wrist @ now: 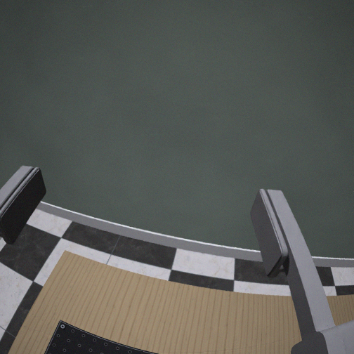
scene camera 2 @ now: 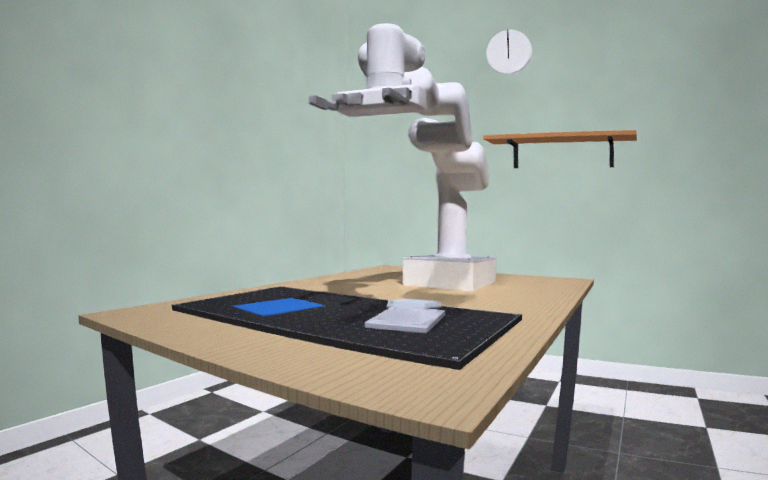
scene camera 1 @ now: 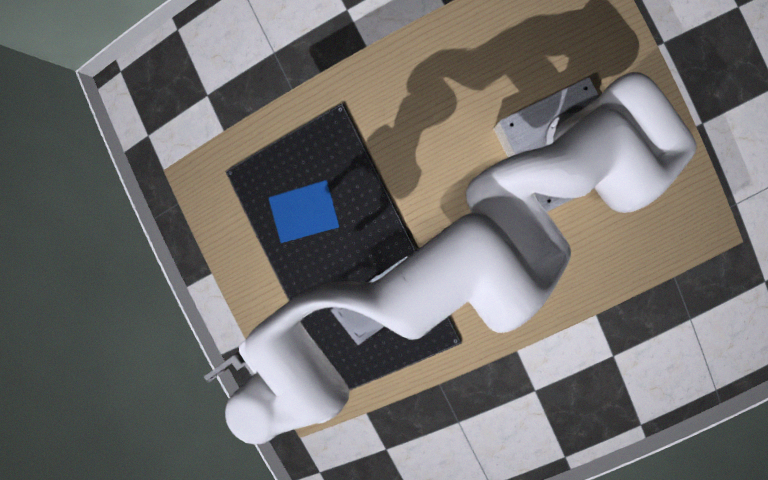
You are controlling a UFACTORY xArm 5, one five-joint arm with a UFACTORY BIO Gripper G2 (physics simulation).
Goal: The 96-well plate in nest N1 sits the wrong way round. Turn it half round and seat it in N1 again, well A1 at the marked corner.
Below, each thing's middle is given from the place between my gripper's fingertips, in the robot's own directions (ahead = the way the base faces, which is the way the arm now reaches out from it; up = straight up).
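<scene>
Light grey nest [scene camera 2: 399, 319]: I see my gripper 200 mm past it, 20 mm to the right of it and 400 mm above it. Flat blue rectangle [scene camera 1: 308, 210], counted from my hand: a good way behind, well to the right, well below.
</scene>
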